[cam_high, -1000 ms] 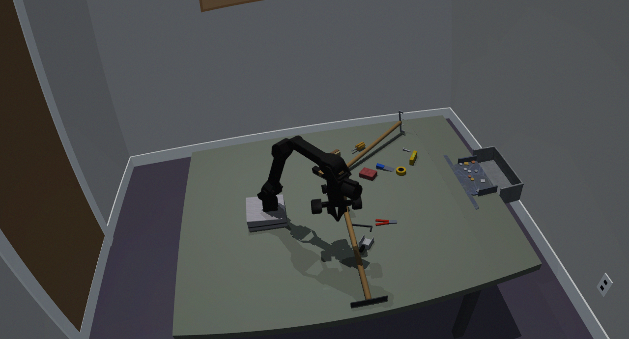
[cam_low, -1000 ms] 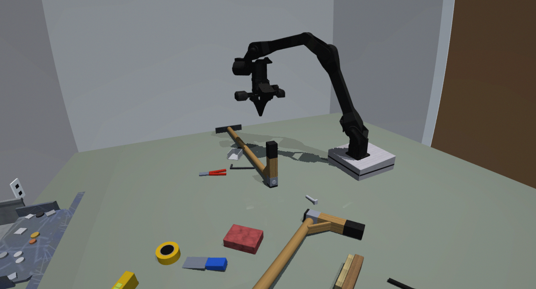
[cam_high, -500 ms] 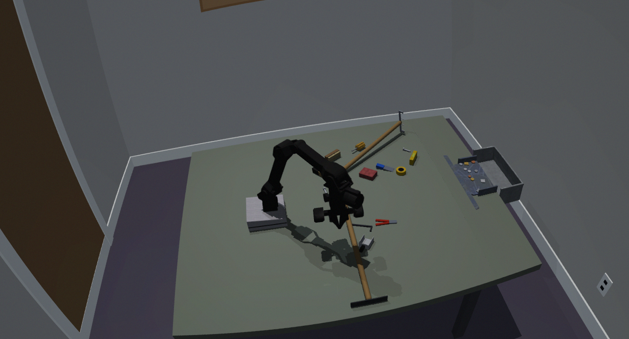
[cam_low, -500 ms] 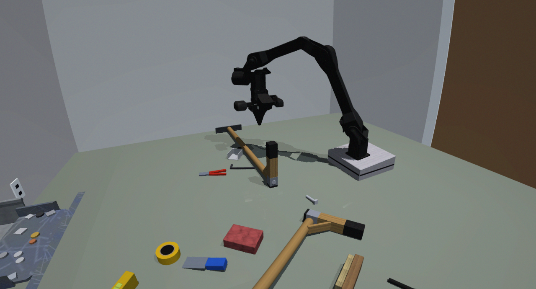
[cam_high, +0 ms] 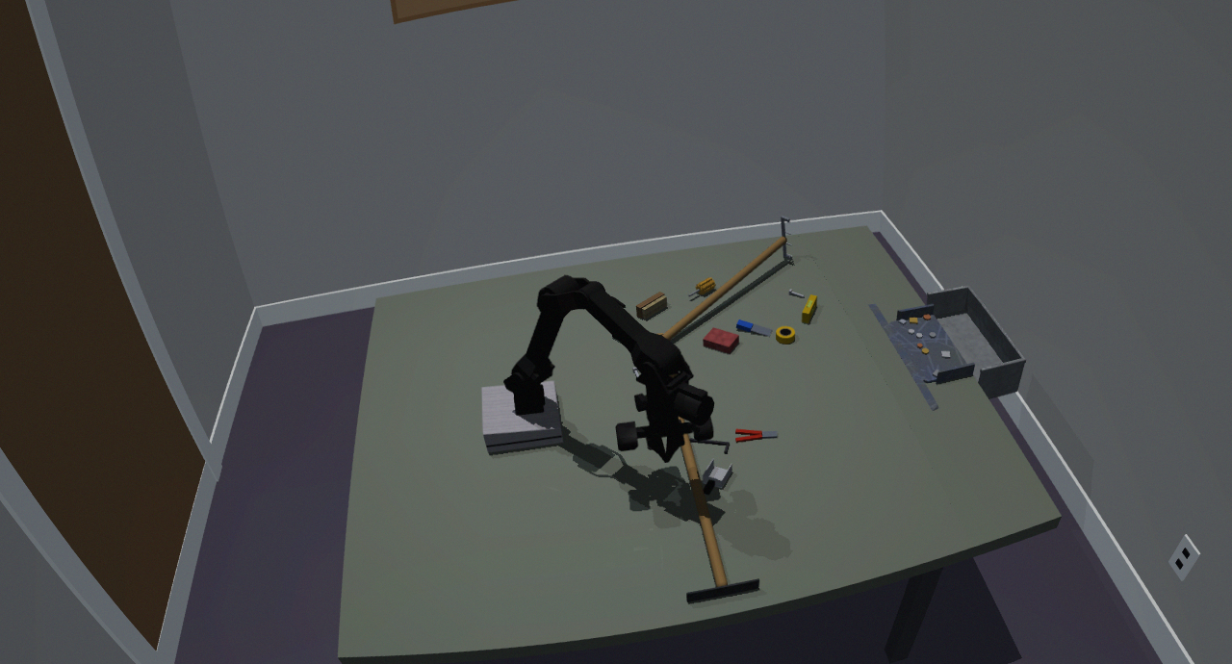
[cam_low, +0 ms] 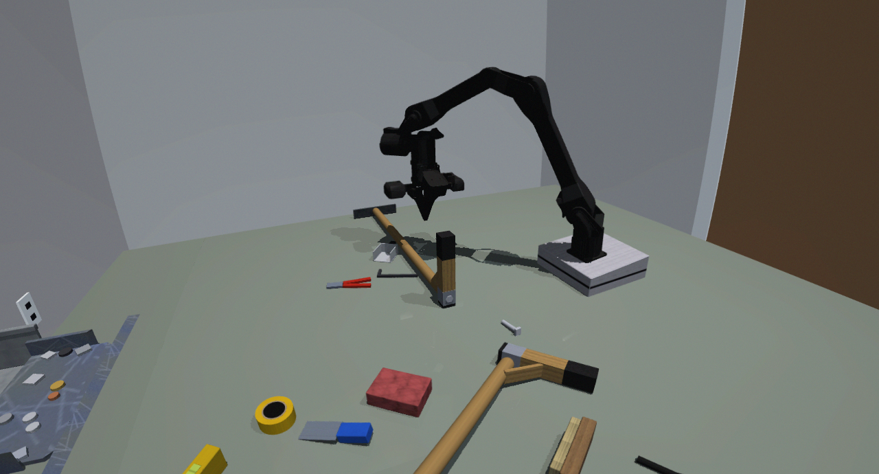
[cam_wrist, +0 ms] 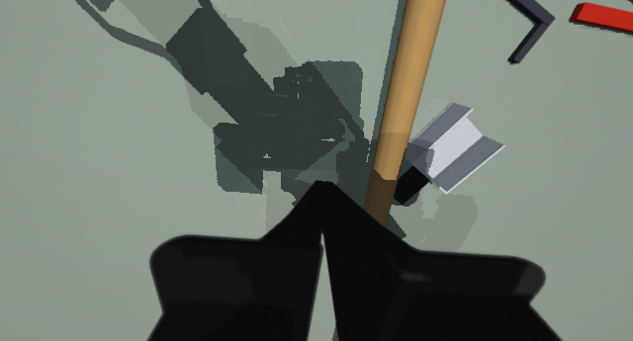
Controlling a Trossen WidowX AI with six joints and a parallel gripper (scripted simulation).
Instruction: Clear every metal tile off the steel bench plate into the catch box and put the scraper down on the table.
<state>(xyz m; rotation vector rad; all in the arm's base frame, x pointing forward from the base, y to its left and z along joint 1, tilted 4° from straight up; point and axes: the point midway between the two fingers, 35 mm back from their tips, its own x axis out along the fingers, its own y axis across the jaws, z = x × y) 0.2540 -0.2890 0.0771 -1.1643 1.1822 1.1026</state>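
My gripper tip is 90 mm short of the metal bracket, 20 mm to the left of it and 70 mm above it. The rest, counted from my gripper tip: hex key 130 mm ahead, 90 mm to the left, 80 mm below; red block 230 mm ahead, 450 mm to the left, 70 mm below; long scraper 50 mm ahead, 30 mm to the right, 20 mm below.
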